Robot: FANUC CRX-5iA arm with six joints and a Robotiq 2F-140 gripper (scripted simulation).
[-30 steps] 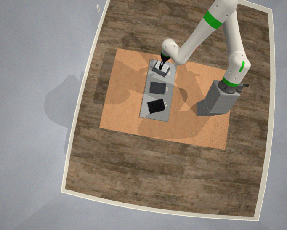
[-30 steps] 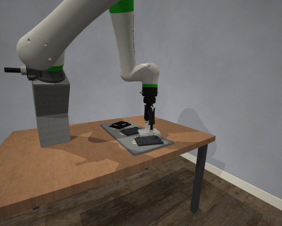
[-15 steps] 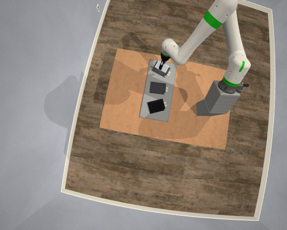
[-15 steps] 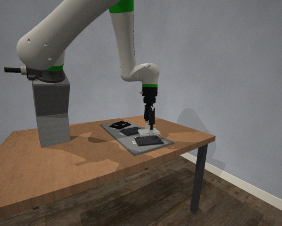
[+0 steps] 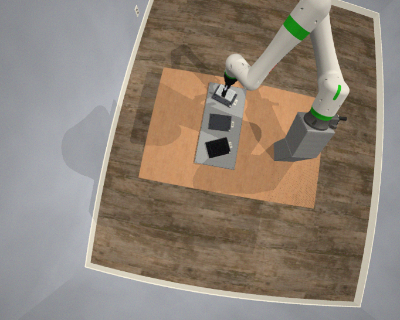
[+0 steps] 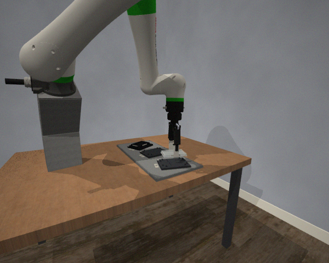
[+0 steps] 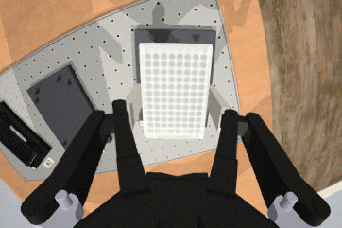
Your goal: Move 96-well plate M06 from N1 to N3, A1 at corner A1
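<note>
Now: hand 20 mm above the white 96-well plate M06. The rest, counted from my hand: dark plate nest N1: 80 mm below; dark landing nest N3: 30 mm ahead, 220 mm to the left, 80 mm below; N1 label: 90 mm behind, 40 mm to the left, 90 mm below.
</note>
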